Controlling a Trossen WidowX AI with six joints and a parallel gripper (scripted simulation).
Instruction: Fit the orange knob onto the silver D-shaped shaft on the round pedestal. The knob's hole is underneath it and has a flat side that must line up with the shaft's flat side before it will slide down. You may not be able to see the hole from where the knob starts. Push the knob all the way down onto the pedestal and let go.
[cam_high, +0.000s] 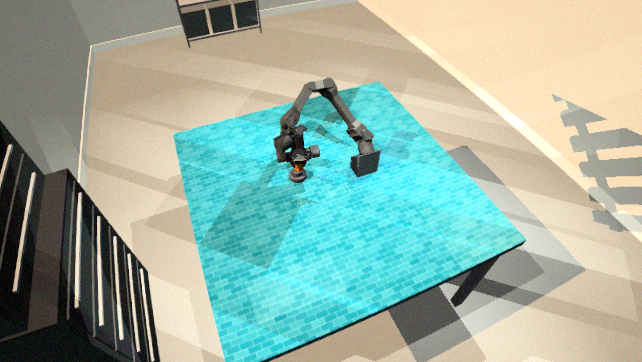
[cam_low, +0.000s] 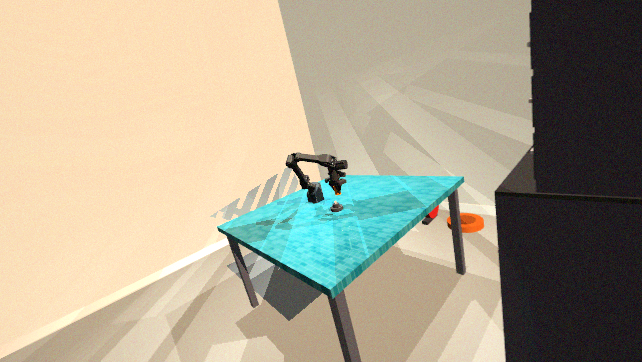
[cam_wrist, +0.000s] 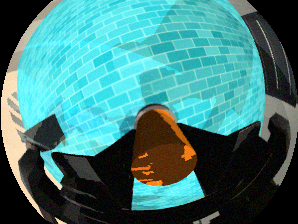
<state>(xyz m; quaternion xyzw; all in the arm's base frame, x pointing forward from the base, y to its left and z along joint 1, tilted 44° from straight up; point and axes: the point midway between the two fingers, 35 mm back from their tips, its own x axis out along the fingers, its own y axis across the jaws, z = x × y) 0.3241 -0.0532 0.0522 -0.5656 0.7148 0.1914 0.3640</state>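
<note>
Now: gripper tip 7 cm above the round pedestal, 4 cm to the left of it and 1 cm past it. The rest, counted from my gripper tip: orange knob (3 cm above).
</note>
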